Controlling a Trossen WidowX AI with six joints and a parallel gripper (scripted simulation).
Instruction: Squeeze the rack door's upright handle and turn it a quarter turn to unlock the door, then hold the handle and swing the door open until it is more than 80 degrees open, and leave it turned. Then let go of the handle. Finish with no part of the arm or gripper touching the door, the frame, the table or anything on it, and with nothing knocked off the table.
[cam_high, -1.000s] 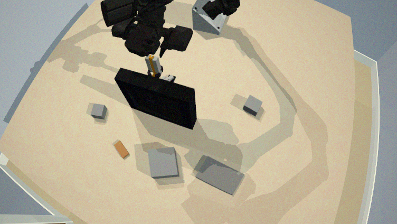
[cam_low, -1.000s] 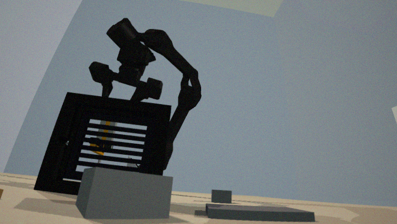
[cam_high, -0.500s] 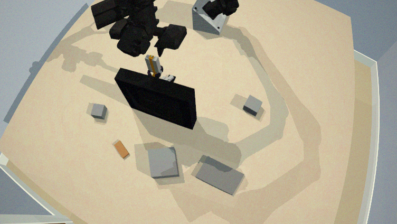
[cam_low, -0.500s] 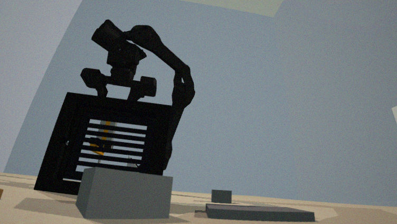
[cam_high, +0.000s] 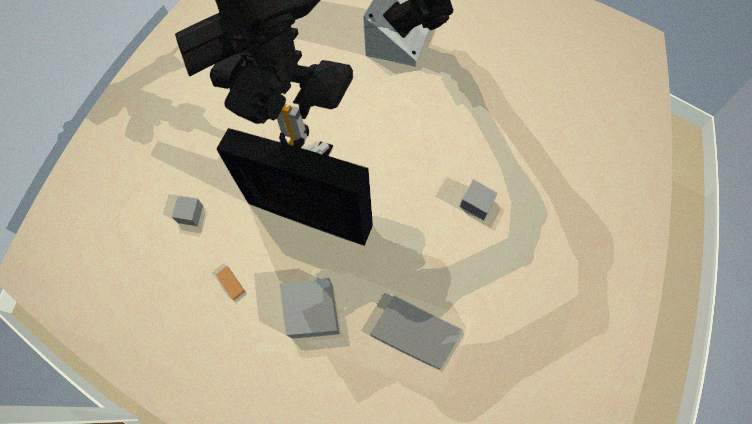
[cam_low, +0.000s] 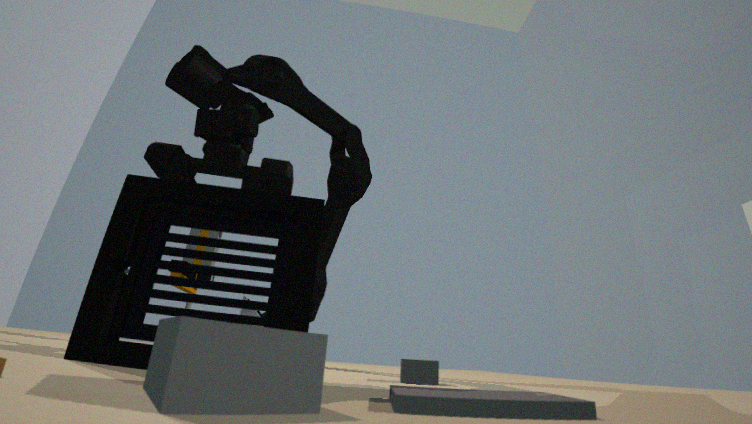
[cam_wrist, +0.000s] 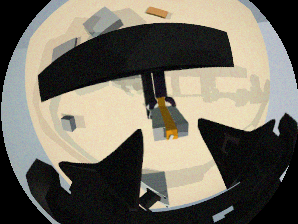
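Right now my gripper tip is 60 mm above the upright grey handle and 10 mm past it. The rest, counted from my gripper tip: grey box 200 mm ahead, 140 mm below, 130 mm to the left; then flat grey slab 280 mm to the left, 170 mm ahead, 160 mm below.
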